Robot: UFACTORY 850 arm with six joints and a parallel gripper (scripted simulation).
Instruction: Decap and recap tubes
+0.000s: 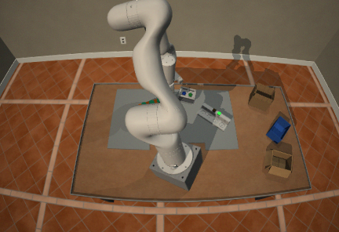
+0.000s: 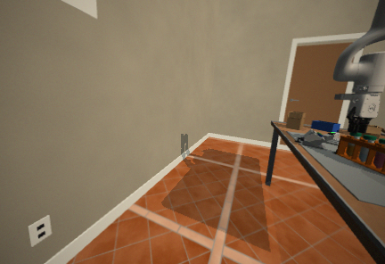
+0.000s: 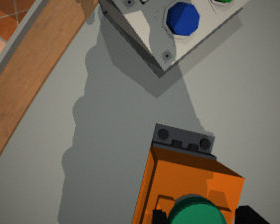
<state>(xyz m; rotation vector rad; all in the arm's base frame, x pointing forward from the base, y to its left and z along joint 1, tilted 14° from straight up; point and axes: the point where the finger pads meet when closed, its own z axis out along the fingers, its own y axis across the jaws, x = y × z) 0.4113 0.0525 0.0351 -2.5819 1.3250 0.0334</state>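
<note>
Now: the green ready key 70 mm ahead of my hand, 160 mm to the right of it and 70 mm below it. Also, from my hand: blue bin 170 mm behind, 800 mm to the right, 120 mm below; blue cycle key 80 mm ahead, 110 mm to the right, 70 mm below; key housing 90 mm ahead, 130 mm to the right, 90 mm below.
</note>
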